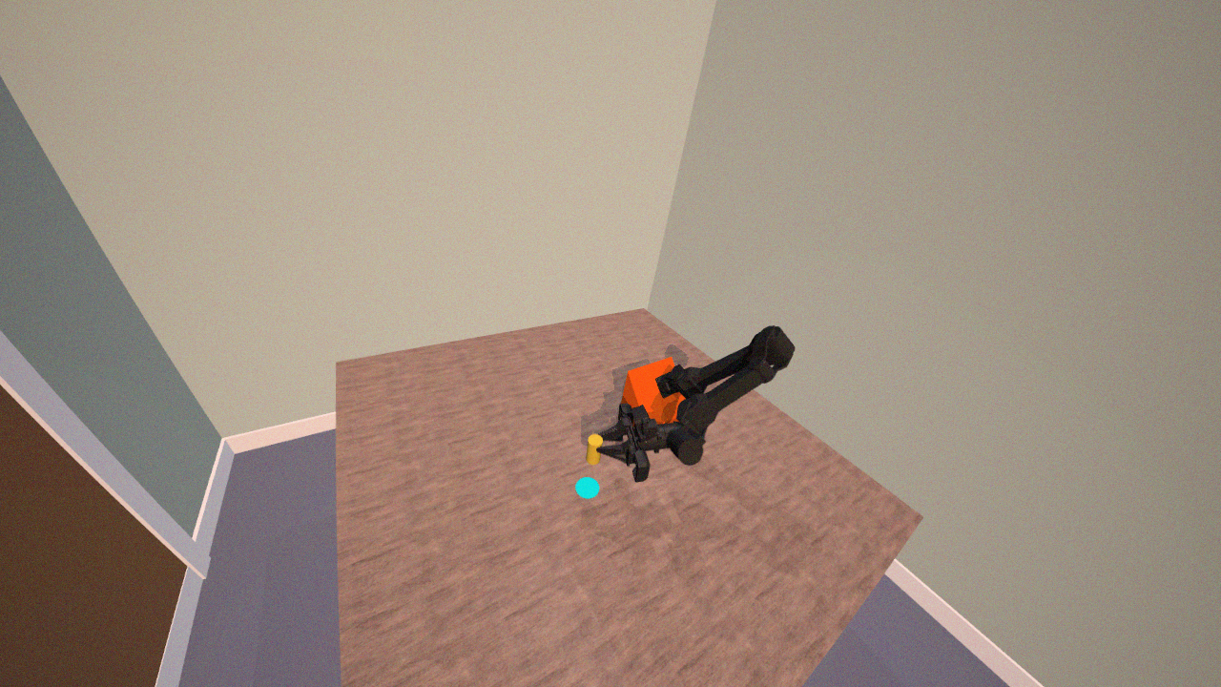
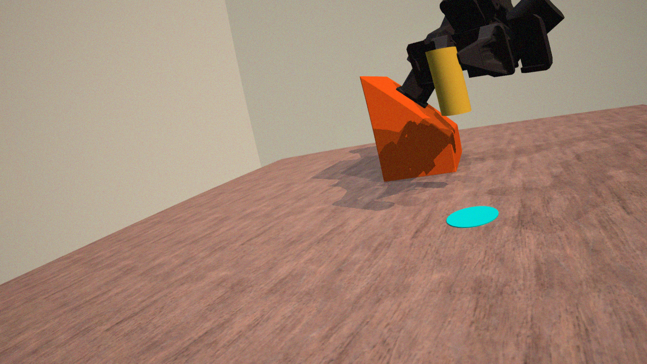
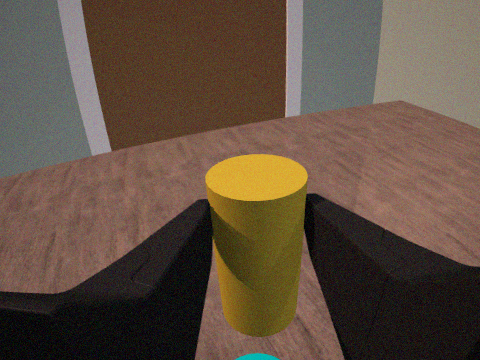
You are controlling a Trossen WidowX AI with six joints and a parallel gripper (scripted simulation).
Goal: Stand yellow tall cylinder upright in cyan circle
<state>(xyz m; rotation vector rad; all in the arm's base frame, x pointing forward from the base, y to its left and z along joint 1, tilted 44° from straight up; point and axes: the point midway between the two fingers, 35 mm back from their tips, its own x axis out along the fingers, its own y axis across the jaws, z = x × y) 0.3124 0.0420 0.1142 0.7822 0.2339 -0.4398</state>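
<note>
Right now my gripper tip is 160 mm above the cyan circle. Also, from my gripper tip: yellow cylinder (20 mm below).
</note>
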